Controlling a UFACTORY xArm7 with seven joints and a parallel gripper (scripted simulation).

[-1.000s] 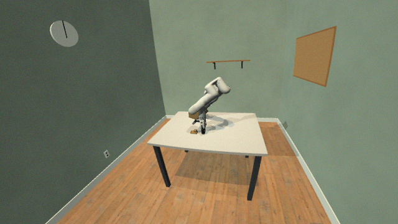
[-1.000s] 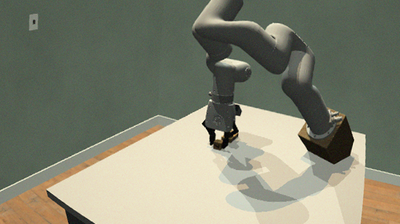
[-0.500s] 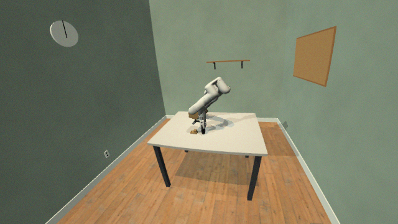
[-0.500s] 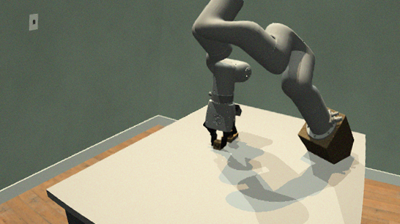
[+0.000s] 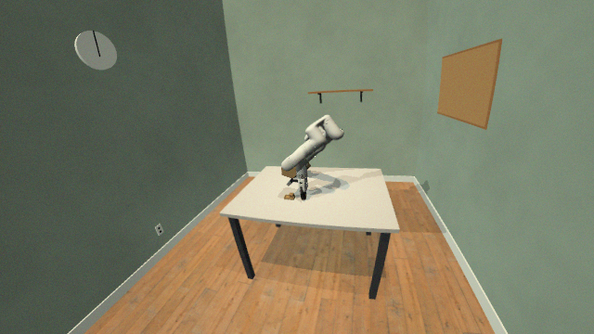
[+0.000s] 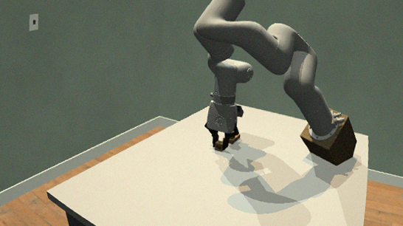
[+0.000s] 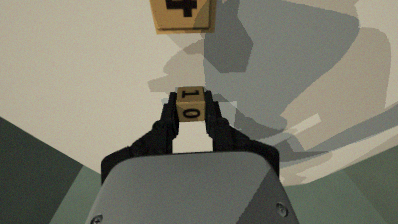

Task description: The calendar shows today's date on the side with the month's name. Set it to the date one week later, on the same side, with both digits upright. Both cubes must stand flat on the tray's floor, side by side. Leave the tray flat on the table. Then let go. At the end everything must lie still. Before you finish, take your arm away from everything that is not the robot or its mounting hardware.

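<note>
Now: the digit cube 10 mm below my hand. The rest, counted from my hand: wooden calendar tray: 110 mm to the right, 20 mm below.
</note>
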